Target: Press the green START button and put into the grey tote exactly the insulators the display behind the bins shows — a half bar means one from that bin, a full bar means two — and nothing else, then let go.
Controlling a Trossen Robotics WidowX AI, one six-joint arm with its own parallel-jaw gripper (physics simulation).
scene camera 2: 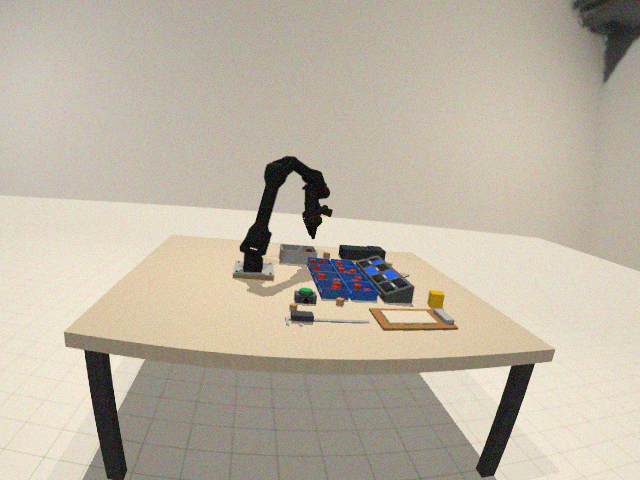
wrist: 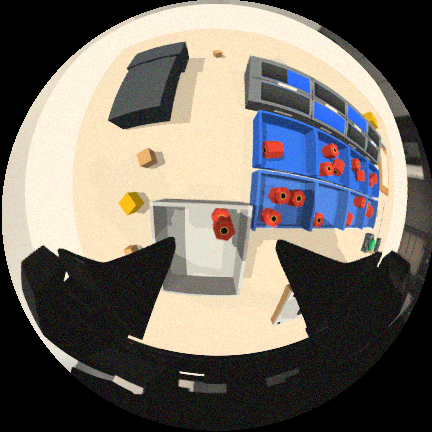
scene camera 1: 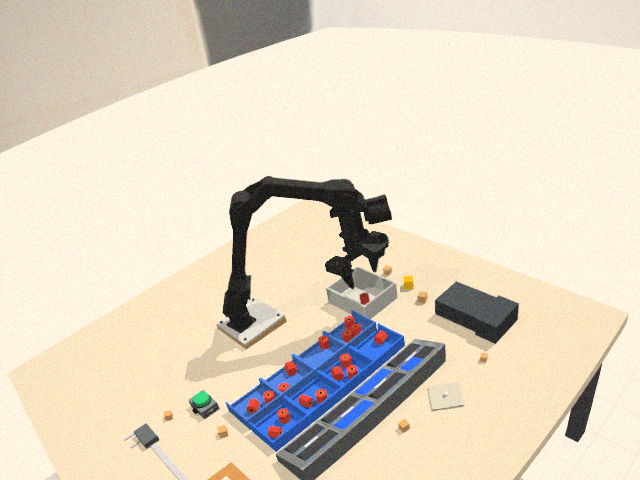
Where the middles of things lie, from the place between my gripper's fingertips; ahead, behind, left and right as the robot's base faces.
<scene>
My gripper is now 5 cm past the grey tote (scene camera 1: 382, 291), 3 cm to the right of it and 8 cm above it. From my hand the other things lie so: display (scene camera 1: 341, 444): 22 cm ahead, 28 cm to the right, 8 cm below; dark box (scene camera 1: 490, 317): 27 cm ahead, 12 cm to the left, 8 cm below; grey plate (scene camera 1: 454, 399): 35 cm ahead, 15 cm to the right, 11 cm below.
</scene>
